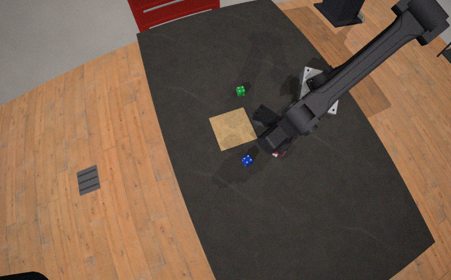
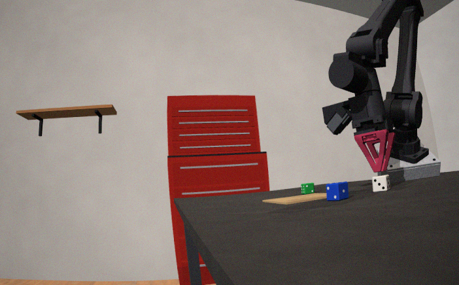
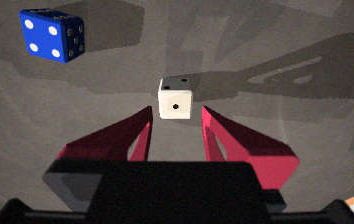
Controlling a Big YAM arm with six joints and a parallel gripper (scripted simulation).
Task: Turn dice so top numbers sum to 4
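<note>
My gripper is now 30 mm above the white die. Round my hand: blue die 110 mm ahead, 30 mm below; green die 280 mm to the right, 30 mm below, 20 mm ahead; tan mat 140 mm to the right, 110 mm ahead, 40 mm below.
</note>
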